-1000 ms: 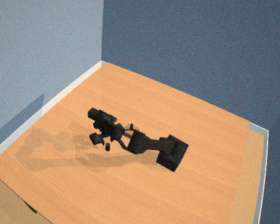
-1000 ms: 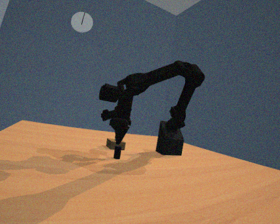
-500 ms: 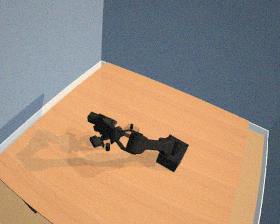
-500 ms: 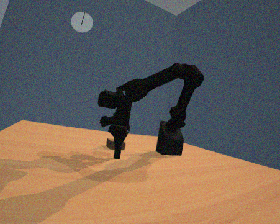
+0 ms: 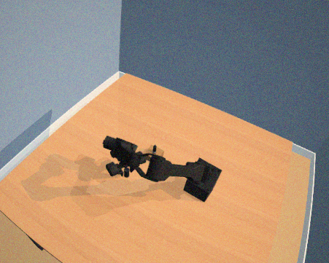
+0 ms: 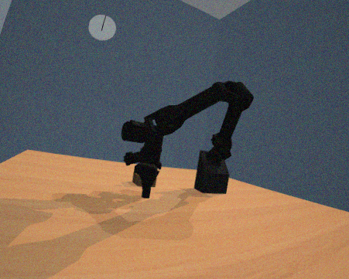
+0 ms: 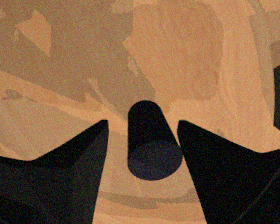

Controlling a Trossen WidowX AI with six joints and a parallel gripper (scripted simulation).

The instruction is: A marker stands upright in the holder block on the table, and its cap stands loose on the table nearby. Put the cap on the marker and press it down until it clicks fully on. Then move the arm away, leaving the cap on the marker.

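Now: the holder block 180 mm to the right of my gripper tip and 30 mm behind it. The rest, counted from my gripper tip: marker cap 10 mm above.
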